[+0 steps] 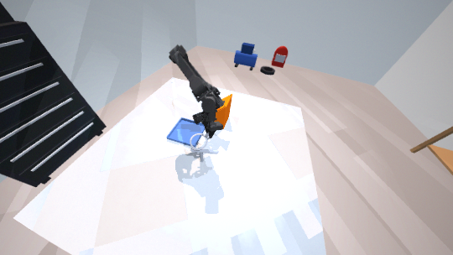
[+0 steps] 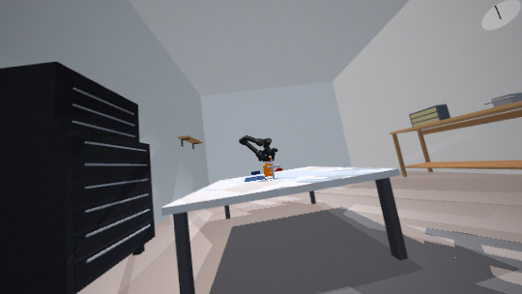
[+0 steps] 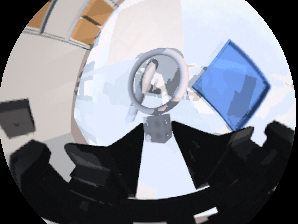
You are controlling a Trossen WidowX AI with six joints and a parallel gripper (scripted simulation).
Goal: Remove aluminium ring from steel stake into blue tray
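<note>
My gripper tip is 30 mm short of the aluminium ring and 30 mm to the left of it. From my gripper tip the other things lie so: blue tray 110 mm behind, 180 mm to the right, 140 mm below.
</note>
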